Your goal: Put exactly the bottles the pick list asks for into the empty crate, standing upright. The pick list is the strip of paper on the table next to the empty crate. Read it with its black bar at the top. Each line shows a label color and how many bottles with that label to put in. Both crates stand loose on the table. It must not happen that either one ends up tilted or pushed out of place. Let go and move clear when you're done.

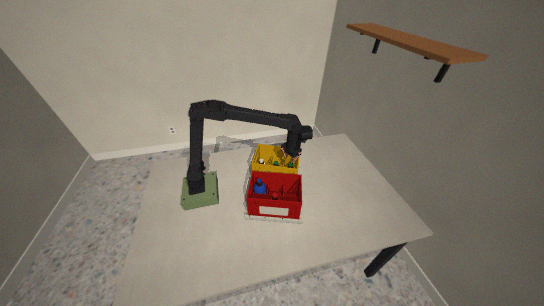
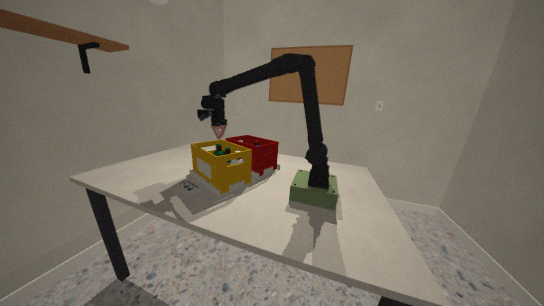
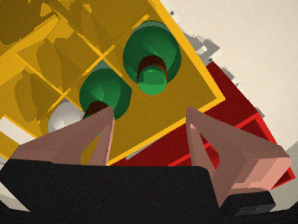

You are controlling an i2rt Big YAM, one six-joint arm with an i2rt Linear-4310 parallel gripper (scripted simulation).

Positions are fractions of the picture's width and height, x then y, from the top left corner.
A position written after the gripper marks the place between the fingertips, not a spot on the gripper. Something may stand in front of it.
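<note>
Image 1 shows a yellow crate (image 1: 0.49, 0.50), and image 2 shows the crate (image 2: 0.39, 0.55) as well. In image 3 the crate (image 3: 0.19, 0.23) appears together with the gripper (image 3: 0.50, 0.51), a green-label bottle (image 3: 0.35, 0.39) and a green-label bottle (image 3: 0.51, 0.22).
</note>
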